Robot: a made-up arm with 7 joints.
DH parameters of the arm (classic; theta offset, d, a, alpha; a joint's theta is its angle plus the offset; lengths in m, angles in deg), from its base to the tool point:
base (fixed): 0 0 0 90
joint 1: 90 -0.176 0 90
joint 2: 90 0 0 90
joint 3: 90 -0.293 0 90
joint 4: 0 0 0 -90
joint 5: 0 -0.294 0 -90
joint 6: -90 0 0 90
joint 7: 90 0 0 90
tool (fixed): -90 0 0 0
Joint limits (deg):
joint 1: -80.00..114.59
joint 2: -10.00..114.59
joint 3: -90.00..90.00
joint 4: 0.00..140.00
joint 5: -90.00..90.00
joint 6: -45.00..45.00
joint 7: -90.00..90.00
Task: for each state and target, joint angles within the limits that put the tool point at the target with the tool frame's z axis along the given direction. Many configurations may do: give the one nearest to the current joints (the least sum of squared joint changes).
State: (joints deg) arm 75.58 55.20 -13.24 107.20 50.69 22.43 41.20
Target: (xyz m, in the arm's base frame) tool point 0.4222 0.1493 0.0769 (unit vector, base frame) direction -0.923 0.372 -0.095
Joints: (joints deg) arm 67.35 25.16 -37.19 85.81 26.64 36.22 0.75
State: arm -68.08 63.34 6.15 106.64 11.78 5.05 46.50
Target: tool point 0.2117 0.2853 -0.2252 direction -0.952 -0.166 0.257
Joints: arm -18.37 31.30 3.58 112.10 -8.10 24.90 -2.89
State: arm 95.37 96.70 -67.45 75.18 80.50 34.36 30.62
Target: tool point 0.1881 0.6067 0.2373 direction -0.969 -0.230 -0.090
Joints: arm 114.59 79.69 -53.87 52.49 56.37 45.00 25.12
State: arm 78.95 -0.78 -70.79 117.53 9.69 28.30 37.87
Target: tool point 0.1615 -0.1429 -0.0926 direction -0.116 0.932 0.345
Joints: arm 60.17 -8.59 -90.00 102.04 -4.57 35.90 16.69
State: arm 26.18 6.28 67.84 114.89 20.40 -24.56 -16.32
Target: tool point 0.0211 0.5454 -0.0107 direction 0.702 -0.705 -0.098
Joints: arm 37.14 35.70 87.94 101.81 32.74 -9.49 -32.87
